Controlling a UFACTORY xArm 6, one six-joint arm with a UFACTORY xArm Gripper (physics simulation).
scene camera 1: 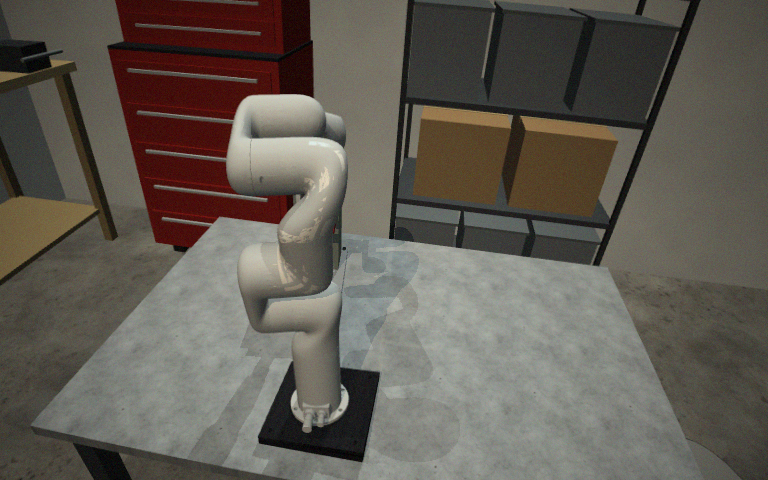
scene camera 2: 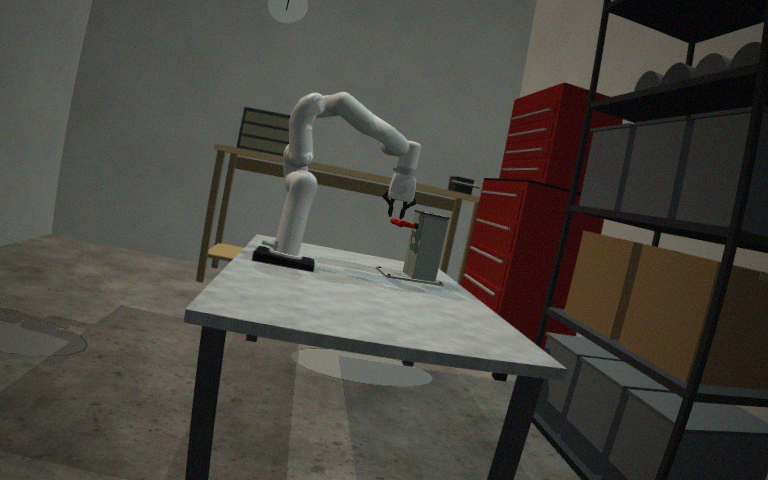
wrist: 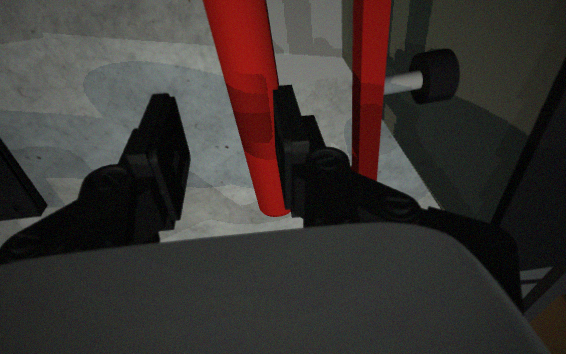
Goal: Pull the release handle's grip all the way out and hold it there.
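Observation:
The release handle is red. Its round grip (wrist: 245,90) (scene camera 2: 395,221) runs down the wrist view, and its flat rear bar (wrist: 370,90) is to the right. A pale rod (wrist: 404,82) runs from the rear bar into a black collar (wrist: 434,75) at the grey-green housing (scene camera 2: 427,249). My gripper (scene camera 2: 396,216) (wrist: 229,122) is partly open, pointing down just above the handle. In the wrist view the grip appears between the fingers, close against the right finger, with a wide gap to the left finger. Contact cannot be told. Scene camera 1 does not show the gripper or handle; the arm blocks them.
The housing stands near the far end of the grey table (scene camera 1: 509,339) (scene camera 2: 339,305), beside a thin bracket (scene camera 2: 410,277) on the table top. The arm's black base plate (scene camera 1: 317,441) (scene camera 2: 283,260) is at the other end. A red tool cabinet (scene camera 2: 523,226) and shelving stand beyond.

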